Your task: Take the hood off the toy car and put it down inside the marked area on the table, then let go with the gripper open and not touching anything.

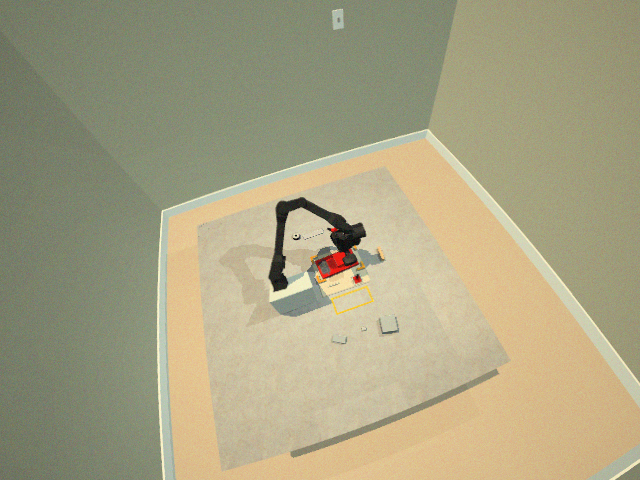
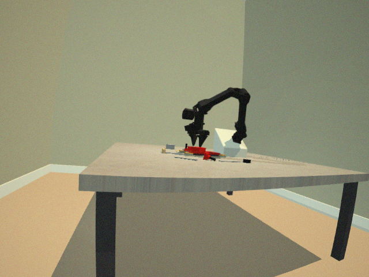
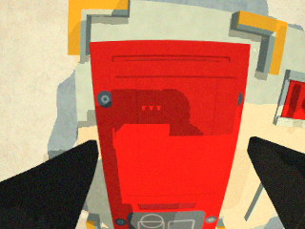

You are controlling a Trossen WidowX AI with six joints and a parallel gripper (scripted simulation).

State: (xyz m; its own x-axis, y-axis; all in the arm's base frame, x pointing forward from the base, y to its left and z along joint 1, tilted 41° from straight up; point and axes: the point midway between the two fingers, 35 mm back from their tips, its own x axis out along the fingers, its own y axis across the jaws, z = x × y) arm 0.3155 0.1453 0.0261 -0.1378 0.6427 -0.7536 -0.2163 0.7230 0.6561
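My gripper tip is now 1 cm above the red hood. From my gripper tip the other things lie so: tan block: 20 cm ahead, 4 cm below, 1 cm to the right.
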